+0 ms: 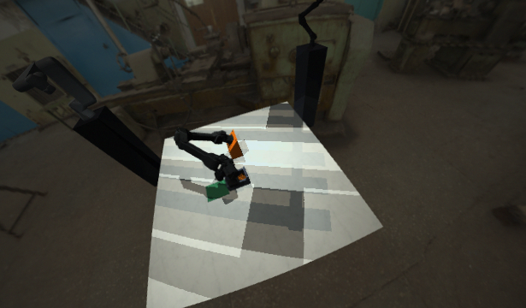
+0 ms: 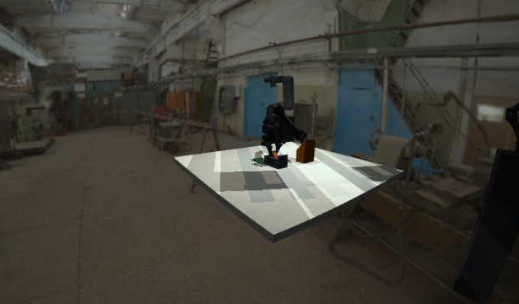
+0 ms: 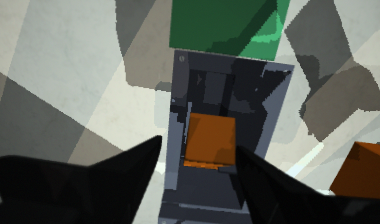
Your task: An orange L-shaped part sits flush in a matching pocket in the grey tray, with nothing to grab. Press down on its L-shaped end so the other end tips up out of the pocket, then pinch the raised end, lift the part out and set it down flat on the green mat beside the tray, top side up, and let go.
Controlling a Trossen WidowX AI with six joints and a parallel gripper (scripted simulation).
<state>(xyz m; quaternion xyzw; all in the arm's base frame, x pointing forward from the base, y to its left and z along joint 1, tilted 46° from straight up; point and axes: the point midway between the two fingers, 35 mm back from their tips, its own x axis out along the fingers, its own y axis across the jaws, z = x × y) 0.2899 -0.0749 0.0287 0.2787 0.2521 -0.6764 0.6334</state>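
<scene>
The orange L-shaped part is 20 mm behind my gripper tip, 30 mm to the left of it and 40 mm below it. Round my gripper tip: green mat 30 mm behind, 150 mm to the right, 100 mm below.
</scene>
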